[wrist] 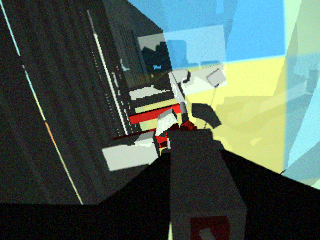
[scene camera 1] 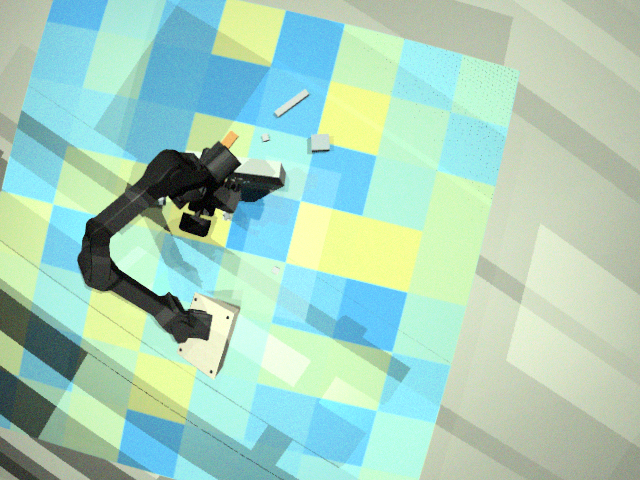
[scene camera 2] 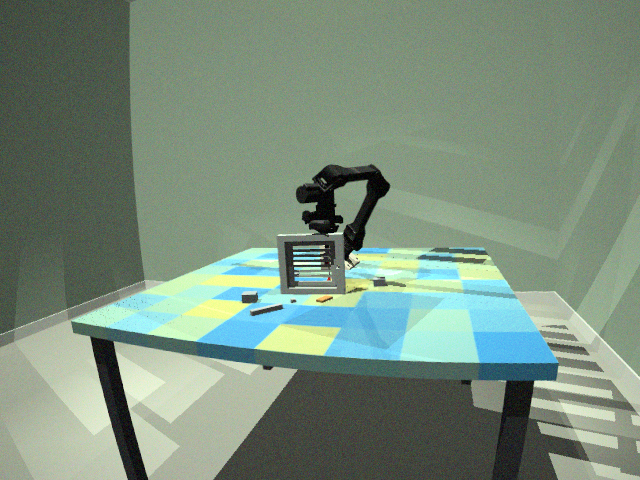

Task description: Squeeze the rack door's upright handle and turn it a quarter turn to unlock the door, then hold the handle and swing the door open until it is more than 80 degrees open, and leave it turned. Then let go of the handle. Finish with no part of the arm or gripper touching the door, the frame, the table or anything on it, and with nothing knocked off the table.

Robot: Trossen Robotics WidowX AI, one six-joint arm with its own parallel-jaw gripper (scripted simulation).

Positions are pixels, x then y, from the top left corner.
Labels:
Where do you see a grey rack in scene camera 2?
285, 242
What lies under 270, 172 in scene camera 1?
A grey rack.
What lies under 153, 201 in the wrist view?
The gripper.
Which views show the gripper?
The wrist view, scene camera 1 and scene camera 2: all of them.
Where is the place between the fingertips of the gripper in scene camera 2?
328, 247

